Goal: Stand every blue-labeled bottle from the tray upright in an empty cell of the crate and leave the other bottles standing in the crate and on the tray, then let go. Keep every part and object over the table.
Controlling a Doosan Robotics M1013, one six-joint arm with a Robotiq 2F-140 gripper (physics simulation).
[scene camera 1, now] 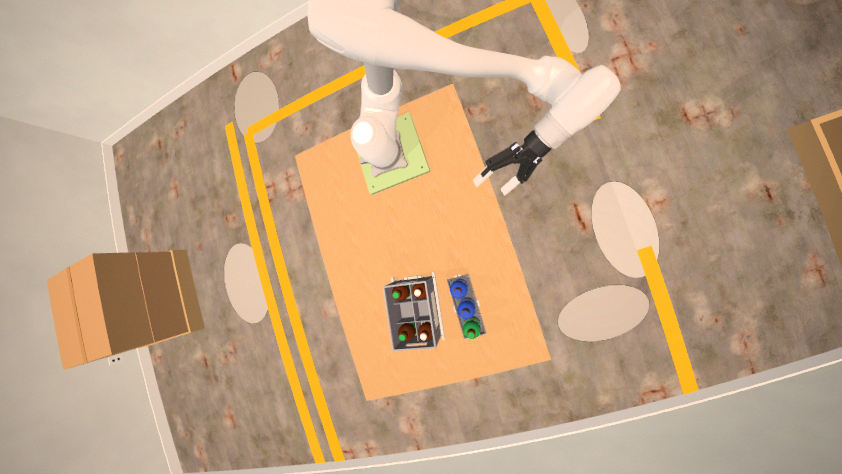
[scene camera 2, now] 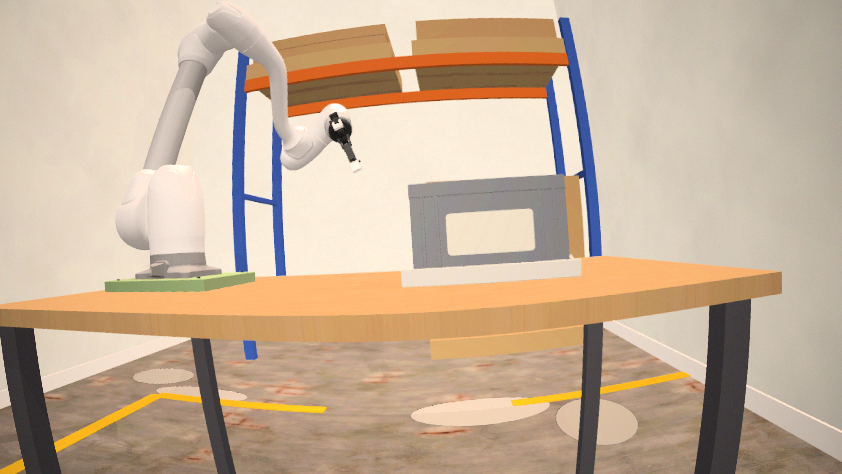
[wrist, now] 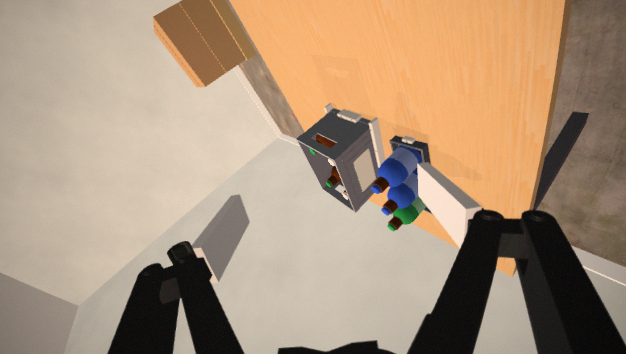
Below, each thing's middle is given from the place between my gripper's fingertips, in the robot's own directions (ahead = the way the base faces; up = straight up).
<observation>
Right now the pale strip (scene camera 2: 540, 270) is 380 mm ahead of my hand, 520 mm to the right of it and 340 mm below it.
</observation>
